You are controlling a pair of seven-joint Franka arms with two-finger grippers.
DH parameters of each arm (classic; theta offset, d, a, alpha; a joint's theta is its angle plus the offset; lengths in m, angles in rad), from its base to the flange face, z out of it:
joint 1: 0 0.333 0 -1.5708
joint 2: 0 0 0 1.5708
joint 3: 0 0.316 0.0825 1.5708
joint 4: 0 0 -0.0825 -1.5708
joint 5: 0 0.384 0 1.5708
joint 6: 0 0 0.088 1.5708
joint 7: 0 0.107 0 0
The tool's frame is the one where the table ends.
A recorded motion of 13 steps. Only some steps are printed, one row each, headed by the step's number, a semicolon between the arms.
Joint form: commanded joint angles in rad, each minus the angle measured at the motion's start. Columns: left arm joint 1, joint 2, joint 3, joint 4, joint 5, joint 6, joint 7; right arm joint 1, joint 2, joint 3, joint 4, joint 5, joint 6, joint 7.
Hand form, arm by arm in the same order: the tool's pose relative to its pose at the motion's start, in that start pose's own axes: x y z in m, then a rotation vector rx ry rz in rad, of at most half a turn. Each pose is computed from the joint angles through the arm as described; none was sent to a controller.
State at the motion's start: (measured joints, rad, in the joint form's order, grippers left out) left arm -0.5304 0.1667 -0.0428 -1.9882 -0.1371 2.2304 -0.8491; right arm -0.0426 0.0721 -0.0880 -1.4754 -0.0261 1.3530 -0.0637
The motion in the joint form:
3: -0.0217 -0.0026 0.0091 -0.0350 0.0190 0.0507 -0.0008; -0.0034 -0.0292 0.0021 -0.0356 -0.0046 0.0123 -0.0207
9: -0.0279 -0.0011 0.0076 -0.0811 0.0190 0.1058 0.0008; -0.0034 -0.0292 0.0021 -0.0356 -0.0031 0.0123 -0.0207
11: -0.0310 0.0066 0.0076 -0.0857 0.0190 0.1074 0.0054; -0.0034 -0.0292 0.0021 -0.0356 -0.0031 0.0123 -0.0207
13: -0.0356 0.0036 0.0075 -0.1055 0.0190 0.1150 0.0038; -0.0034 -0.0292 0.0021 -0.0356 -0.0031 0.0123 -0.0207
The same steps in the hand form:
3: -0.0069 -0.0007 0.0101 -0.0011 0.0248 0.0208; -0.0079 0.0016 0.0008 -0.0021 0.0056 -0.0190
9: -0.0131 -0.0061 0.0264 -0.0046 0.0315 0.0258; -0.0079 0.0014 0.0008 -0.0006 0.0057 -0.0193
11: -0.0148 -0.0067 0.0328 0.0041 0.0247 0.0323; -0.0079 0.0014 0.0008 -0.0006 0.0057 -0.0193
13: -0.0195 -0.0099 0.0390 0.0121 0.0193 0.0338; -0.0079 0.0014 0.0008 -0.0006 0.0057 -0.0193

